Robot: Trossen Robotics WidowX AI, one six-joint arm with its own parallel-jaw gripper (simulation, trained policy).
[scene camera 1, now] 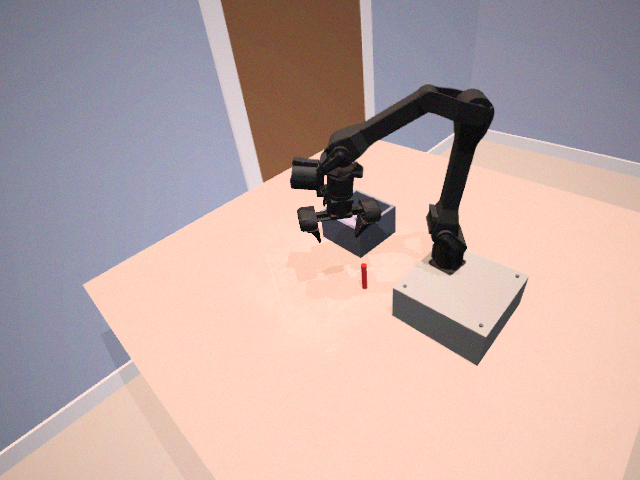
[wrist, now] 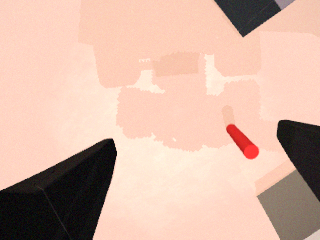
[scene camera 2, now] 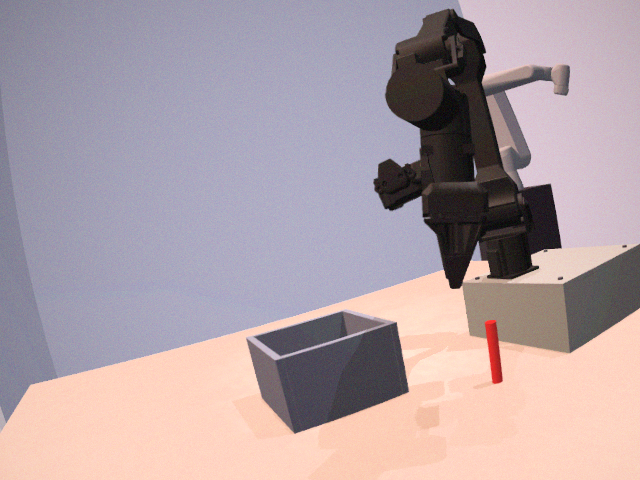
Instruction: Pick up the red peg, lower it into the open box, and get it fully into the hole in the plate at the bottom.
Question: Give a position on a grey box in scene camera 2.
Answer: At 313,372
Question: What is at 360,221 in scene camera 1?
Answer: My gripper.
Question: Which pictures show my gripper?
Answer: Scene camera 1, the wrist view and scene camera 2: all of them.
